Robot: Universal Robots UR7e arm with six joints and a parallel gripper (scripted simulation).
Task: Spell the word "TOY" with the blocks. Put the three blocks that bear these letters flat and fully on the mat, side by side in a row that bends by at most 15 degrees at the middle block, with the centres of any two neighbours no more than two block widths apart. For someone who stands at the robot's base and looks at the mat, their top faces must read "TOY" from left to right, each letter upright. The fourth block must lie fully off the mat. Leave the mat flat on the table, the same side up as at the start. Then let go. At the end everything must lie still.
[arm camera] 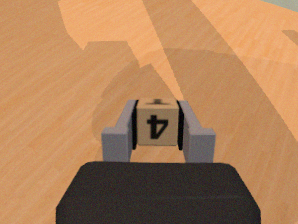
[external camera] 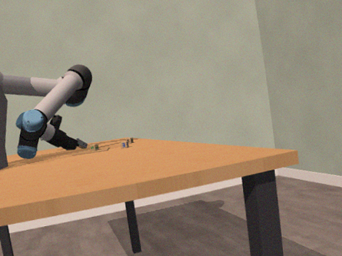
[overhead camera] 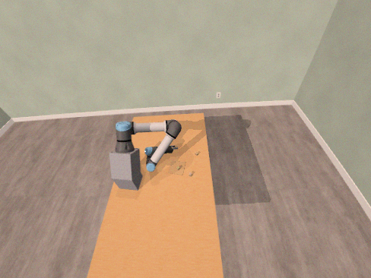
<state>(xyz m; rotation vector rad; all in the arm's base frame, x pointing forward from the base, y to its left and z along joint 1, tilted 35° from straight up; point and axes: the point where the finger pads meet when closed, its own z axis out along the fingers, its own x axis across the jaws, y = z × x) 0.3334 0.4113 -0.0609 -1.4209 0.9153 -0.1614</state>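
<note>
My gripper is now right at the T block. From my hand the other things lie so: O block 70 mm ahead, 240 mm to the right, 10 mm below; Y block 190 mm ahead, 290 mm to the right, 10 mm below; tan mat 50 mm ahead, 230 mm to the right, 20 mm below.
</note>
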